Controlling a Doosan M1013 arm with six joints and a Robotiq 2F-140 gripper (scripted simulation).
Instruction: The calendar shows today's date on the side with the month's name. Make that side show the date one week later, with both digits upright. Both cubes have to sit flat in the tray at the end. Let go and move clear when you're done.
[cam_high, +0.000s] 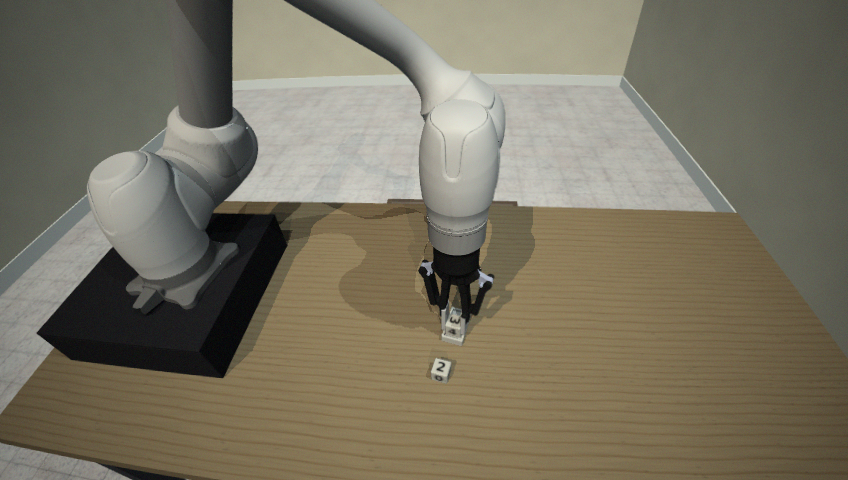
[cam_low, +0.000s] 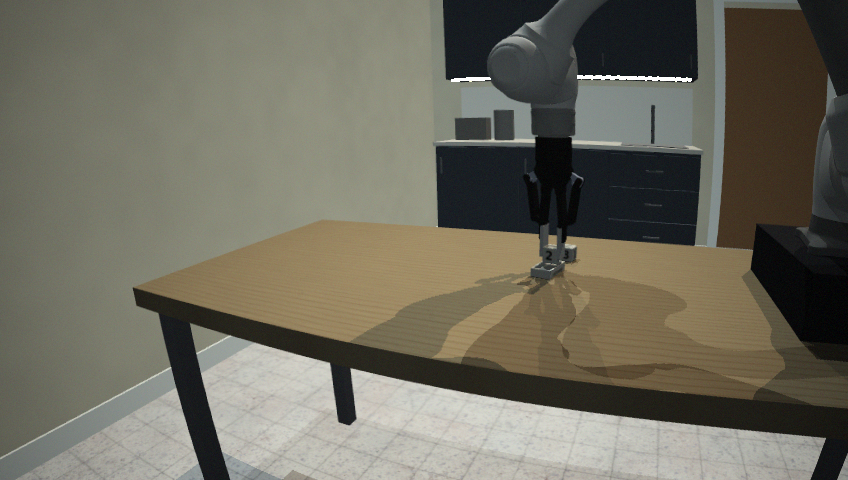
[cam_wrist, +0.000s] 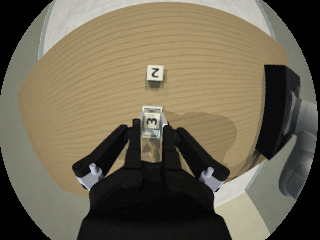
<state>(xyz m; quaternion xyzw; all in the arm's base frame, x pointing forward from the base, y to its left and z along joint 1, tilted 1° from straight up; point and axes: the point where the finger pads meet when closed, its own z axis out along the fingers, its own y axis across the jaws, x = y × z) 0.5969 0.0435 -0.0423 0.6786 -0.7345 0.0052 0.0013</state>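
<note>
Now: hand 5 cm above the white tray and 2 cm to the right of it.
</note>
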